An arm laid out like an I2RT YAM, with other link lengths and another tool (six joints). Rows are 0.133 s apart.
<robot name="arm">
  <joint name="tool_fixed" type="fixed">
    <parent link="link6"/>
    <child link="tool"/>
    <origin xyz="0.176 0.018 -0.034" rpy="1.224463 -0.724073 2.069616"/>
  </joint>
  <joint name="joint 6" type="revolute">
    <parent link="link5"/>
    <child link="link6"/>
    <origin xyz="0.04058 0 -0.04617" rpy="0 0 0"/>
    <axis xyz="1 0 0"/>
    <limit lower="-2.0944" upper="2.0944"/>
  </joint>
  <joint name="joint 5" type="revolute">
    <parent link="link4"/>
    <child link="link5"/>
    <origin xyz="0.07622 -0.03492 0.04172" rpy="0 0 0"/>
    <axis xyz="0 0 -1"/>
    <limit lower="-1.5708" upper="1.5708"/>
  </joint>
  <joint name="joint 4" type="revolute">
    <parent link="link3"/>
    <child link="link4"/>
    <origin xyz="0.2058 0.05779 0.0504" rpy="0 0 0"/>
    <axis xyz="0 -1 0"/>
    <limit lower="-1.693" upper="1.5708"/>
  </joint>
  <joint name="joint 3" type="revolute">
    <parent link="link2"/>
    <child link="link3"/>
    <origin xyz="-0.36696 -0.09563 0" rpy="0 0 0"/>
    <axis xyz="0 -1 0"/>
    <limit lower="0" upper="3.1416"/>
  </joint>
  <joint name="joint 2" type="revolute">
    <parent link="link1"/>
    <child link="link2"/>
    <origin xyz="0.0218 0.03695 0.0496" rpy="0 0 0"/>
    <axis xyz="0 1 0"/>
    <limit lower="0" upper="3.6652"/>
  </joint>
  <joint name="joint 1" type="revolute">
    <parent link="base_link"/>
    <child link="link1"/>
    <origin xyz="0 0 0.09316" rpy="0 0 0"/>
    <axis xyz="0 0 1"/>
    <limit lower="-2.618" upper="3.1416"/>
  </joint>
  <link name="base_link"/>
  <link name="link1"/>
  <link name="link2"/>
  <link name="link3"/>
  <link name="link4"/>
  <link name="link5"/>
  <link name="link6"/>
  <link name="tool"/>
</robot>
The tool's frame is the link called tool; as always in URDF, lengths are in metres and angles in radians.
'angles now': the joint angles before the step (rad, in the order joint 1, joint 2, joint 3, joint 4, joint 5, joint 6). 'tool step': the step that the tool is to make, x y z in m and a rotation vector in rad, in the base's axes. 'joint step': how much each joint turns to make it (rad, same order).
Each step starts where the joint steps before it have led.
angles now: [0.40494, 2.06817, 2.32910, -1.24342, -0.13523, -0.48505]
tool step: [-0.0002, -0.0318, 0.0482, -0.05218, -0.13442, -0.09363]
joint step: [-0.00046, -0.08229, 0.04008, -0.01822, 0.13651, 0.01444]
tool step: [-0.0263, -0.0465, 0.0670, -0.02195, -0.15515, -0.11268]
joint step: [-0.01223, -0.15014, 0.00301, -0.01963, 0.12740, 0.01755]
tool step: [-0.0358, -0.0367, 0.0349, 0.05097, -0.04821, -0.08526]
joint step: [-0.05038, -0.10977, -0.00111, -0.05144, 0.00646, 0.04614]
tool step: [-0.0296, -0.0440, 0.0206, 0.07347, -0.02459, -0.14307]
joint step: [-0.09310, -0.08148, -0.00061, -0.04692, -0.00002, 0.08124]
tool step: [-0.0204, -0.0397, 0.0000, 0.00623, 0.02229, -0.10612]
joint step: [-0.09674, -0.03207, 0.00077, -0.05536, 0.00089, 0.01422]
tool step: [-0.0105, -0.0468, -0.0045, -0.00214, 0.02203, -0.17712]
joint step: [-0.09895, -0.00268, -0.00009, -0.03309, 0.06015, 0.05063]
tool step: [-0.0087, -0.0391, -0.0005, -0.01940, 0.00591, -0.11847]
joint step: [-0.09513, 0.00035, -0.00007, -0.00571, 0.03032, 0.00054]
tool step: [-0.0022, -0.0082, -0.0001, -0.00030, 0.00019, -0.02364]
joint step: [-0.02448, -0.00010, -0.00090, 0.00080, -0.00043, -0.00081]
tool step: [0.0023, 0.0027, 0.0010, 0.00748, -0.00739, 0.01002]
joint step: [0.00068, 0.00048, 0.00041, 0.00696, -0.01227, -0.00005]
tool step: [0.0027, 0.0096, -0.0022, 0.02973, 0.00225, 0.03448]
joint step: [0.00015, 0.00351, 0.00029, -0.00101, -0.04527, 0.00010]
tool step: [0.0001, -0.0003, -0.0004, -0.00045, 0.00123, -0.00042]
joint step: [-0.00070, 0.00037, -0.00122, 0.00049, 0.00013, -0.00059]
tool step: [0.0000, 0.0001, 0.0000, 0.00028, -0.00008, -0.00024]
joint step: [0.00041, -0.00006, -0.00005, -0.00006, 0.00031, 0.00065]
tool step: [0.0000, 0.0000, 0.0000, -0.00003, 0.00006, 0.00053]
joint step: [-0.00033, 0.00003, 0.00008, 0.00000, -0.00063, -0.00059]
